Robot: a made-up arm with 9 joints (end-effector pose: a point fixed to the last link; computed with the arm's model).
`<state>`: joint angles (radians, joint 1 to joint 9).
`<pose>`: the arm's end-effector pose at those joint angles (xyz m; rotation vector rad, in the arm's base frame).
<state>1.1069 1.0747 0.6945 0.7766 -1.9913 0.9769 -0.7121 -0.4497 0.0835</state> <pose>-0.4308 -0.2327 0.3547 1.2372 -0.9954 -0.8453</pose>
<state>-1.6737 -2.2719 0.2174 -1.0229 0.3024 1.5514 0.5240 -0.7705 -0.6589</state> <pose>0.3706 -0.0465 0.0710 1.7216 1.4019 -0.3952</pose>
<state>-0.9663 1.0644 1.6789 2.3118 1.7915 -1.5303 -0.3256 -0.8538 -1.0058</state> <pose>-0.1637 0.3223 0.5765 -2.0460 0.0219 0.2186</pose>
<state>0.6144 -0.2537 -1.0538 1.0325 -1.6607 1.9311 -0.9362 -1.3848 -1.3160</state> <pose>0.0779 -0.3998 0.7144 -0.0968 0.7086 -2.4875</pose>
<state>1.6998 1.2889 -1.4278 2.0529 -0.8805 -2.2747 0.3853 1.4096 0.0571</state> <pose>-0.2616 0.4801 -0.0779 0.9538 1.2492 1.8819</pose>
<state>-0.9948 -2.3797 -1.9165 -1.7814 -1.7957 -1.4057 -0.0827 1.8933 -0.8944</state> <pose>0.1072 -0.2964 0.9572 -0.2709 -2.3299 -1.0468</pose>
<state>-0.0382 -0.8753 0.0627 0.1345 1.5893 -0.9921 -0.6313 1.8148 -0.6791</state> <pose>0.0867 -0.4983 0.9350 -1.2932 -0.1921 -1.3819</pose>
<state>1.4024 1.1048 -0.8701 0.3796 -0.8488 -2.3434 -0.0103 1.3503 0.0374</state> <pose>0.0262 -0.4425 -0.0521 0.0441 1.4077 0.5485</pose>
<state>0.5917 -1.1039 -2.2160 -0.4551 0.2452 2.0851 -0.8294 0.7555 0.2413</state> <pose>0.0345 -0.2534 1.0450 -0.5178 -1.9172 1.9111</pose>
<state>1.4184 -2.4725 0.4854 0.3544 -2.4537 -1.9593 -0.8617 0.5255 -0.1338</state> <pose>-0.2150 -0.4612 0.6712 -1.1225 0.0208 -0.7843</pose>
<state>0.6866 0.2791 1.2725 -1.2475 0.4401 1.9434 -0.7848 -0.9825 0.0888</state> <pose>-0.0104 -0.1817 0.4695 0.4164 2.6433 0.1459</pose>
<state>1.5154 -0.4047 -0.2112 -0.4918 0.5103 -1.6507 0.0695 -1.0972 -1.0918</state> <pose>-0.3011 -0.6355 0.3627 2.1900 -1.1832 0.1952</pose>
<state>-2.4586 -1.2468 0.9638 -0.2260 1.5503 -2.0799 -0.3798 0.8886 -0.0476</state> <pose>-0.0904 0.5222 0.3260 -2.0273 -0.6707 1.7671</pose>
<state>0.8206 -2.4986 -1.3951 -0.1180 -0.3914 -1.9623 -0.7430 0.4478 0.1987</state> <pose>0.0227 -0.3276 0.8811 -1.6183 0.1300 0.0902</pose>
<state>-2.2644 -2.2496 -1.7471 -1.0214 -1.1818 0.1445 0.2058 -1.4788 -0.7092</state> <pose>0.0650 -0.1926 0.1218 2.4239 -1.2729 -0.1636</pose>
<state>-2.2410 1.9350 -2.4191 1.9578 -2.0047 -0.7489 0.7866 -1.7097 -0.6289</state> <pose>0.2052 0.1235 1.1159 0.6945 -0.4408 -0.6257</pose>
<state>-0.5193 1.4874 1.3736 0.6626 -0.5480 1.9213 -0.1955 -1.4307 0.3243</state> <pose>0.0623 -0.5364 0.5749 1.9713 -0.7530 0.9345</pose>
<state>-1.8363 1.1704 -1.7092 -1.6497 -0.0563 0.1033 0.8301 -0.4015 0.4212</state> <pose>-0.1519 -0.1514 0.9988 -0.9189 -1.2200 1.7857</pose>
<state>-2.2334 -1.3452 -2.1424 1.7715 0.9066 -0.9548 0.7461 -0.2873 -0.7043</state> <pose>-0.2807 0.2896 0.3731 -1.1560 -1.1155 -0.1888</pose>
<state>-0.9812 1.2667 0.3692 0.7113 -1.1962 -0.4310 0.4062 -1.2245 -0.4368</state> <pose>-0.2099 0.2072 0.5527 -1.3070 -1.4151 0.1871</pose>
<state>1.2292 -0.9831 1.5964 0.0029 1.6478 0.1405 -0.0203 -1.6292 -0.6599</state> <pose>0.0501 -0.1467 0.9017 0.1436 0.4537 0.3613</pose>
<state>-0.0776 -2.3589 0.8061 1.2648 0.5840 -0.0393 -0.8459 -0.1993 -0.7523</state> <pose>0.1695 -0.4859 0.7489 0.0162 0.2763 -0.4950</pose>
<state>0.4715 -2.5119 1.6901 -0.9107 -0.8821 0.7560 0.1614 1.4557 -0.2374</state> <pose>0.0754 -0.6361 0.2486 0.2332 1.9135 -0.4064</pose>
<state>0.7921 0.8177 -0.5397 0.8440 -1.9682 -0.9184 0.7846 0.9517 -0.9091</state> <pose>-0.3034 0.2082 0.3211 0.9985 1.3884 1.3438</pose>
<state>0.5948 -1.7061 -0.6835 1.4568 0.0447 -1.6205 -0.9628 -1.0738 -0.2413</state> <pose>0.2544 0.1188 0.5307 -1.2388 2.1547 0.5639</pose>
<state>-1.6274 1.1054 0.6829 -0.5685 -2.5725 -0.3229 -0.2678 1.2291 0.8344</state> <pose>0.0102 -0.2535 0.8511 -0.2131 -1.7313 0.3246</pose>
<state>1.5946 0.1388 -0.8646 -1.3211 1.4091 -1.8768 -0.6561 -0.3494 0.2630</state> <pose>-0.0267 -0.5782 0.5798 0.3900 -0.5387 1.6286</pose>
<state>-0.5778 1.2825 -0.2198 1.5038 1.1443 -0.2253 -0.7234 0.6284 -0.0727</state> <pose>0.0660 0.0987 0.5338 0.0703 0.4583 2.4141</pose>
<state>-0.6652 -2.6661 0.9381 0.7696 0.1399 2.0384 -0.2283 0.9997 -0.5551</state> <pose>0.2853 -0.3010 0.2629 -1.3164 1.9215 1.3645</pose>
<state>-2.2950 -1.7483 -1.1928 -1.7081 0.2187 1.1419 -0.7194 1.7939 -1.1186</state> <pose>-0.1522 -0.0558 0.3808 -0.1715 2.6530 1.0858</pose>
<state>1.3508 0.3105 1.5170 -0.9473 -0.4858 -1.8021 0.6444 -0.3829 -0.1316</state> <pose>-0.7381 -0.2613 0.4037 -0.0142 -1.4728 -0.5367</pose>
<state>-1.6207 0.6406 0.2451 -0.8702 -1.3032 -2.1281 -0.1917 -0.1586 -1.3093</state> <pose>0.1752 0.3850 0.8137 -1.4507 -0.0596 -0.3203</pose>
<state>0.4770 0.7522 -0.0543 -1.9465 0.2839 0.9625 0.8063 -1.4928 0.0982</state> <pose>-0.2463 0.0843 0.3207 -1.5017 -2.0876 -0.7486</pose>
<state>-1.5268 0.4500 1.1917 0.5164 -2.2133 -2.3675 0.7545 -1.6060 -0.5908</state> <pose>0.4549 0.4151 0.4949 0.7982 1.9861 0.6321</pose>
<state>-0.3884 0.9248 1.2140 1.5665 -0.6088 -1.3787 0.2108 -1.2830 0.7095</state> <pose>0.0826 0.3189 0.9079 -0.8251 0.4842 -0.6497</pose>
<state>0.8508 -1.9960 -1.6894 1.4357 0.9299 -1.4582 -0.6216 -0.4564 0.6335</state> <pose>0.2503 -0.0505 0.8095 1.3817 -1.1970 -2.1188</pose>
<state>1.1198 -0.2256 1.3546 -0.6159 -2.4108 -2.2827 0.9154 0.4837 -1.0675</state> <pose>-0.4772 -0.5064 0.3195 0.8138 0.6682 -1.6507</pose>
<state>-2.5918 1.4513 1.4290 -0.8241 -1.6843 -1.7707 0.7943 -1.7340 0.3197</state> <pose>0.3116 0.6308 0.2042 -1.7691 -1.9096 -1.0670</pose>
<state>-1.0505 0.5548 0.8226 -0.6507 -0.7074 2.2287 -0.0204 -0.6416 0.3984</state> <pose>-0.3869 -0.1036 0.9498 -0.4752 -0.7271 0.5395</pose>
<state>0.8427 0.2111 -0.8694 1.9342 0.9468 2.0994 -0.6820 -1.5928 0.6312</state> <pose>-0.2434 -0.0753 0.9940 0.4405 -0.3286 -2.5922</pose>
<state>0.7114 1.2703 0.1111 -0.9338 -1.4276 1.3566 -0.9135 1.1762 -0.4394</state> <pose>-0.2701 -0.1770 0.2265 1.9053 -0.4047 -2.3481</pose>
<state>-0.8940 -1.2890 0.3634 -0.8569 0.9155 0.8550 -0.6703 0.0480 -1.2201</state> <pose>0.3243 -0.0487 0.5251 -1.9384 2.2606 -0.1533</pose>
